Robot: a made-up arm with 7 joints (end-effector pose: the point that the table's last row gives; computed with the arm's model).
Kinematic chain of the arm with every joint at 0, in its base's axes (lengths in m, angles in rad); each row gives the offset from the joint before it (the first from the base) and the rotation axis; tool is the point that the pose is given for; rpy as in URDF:
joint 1: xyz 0 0 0.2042 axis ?
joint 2: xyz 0 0 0 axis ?
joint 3: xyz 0 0 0.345 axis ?
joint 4: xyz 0.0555 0 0 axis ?
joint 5: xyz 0.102 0 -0.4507 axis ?
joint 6: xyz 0 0 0 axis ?
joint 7: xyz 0.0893 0 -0.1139 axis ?
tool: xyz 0 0 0 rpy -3.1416 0 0
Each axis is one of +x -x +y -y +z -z.
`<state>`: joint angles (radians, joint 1 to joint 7).
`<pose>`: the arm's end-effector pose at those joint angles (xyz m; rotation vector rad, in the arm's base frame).
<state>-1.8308 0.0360 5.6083 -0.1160 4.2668 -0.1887 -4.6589</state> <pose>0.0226 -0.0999 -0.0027 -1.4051 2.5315 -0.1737</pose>
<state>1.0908 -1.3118 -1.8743 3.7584 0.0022 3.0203 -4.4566</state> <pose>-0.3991 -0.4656 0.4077 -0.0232 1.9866 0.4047</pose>
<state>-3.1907 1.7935 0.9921 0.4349 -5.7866 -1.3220 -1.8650</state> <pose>-0.0326 -0.3149 -0.0887 1.9061 -2.0068 0.5535</pose>
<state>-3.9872 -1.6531 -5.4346 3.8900 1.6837 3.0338 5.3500</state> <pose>0.4300 -0.2868 -0.0876 -1.4065 -0.2743 2.1024</pose>
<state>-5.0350 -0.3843 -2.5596 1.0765 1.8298 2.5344 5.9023</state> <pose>0.2275 -0.5038 0.3339 -0.6517 0.0936 -0.6740</pose>
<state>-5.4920 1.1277 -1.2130 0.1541 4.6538 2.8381 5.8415</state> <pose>0.1640 -0.1862 0.2343 -0.9163 -0.4034 -2.1902</pose>
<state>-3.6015 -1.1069 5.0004 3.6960 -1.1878 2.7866 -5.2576</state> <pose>0.5077 -0.4179 0.3418 -1.7492 1.4148 1.1217</pose>
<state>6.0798 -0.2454 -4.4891 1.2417 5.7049 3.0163 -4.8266</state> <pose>-0.0095 0.4037 0.4364 1.2370 -0.4251 0.6148</pose>
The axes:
joint 1: +z
joint 2: +y
joint 3: +z
joint 4: -y
joint 5: -z
joint 6: +y
joint 7: -z

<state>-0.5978 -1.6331 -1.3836 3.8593 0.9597 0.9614 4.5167</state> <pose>-0.3870 0.7355 0.1197 -0.6272 -0.6688 -0.0562</pose>
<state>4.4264 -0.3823 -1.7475 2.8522 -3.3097 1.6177 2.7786</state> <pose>0.0894 0.3123 1.0648 -0.1116 1.2858 -1.0569</pose>
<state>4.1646 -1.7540 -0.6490 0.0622 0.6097 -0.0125 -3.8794</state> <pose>-0.2614 -0.0397 0.4197 1.4376 0.3218 -1.3658</pose>
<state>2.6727 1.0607 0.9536 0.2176 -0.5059 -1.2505 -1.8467</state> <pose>-0.2164 -0.2606 0.0705 1.4899 -0.9273 0.1976</pose>
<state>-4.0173 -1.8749 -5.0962 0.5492 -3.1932 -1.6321 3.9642</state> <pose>-0.1241 -0.1888 0.2815 -1.4173 -1.3947 -1.5459</pose>
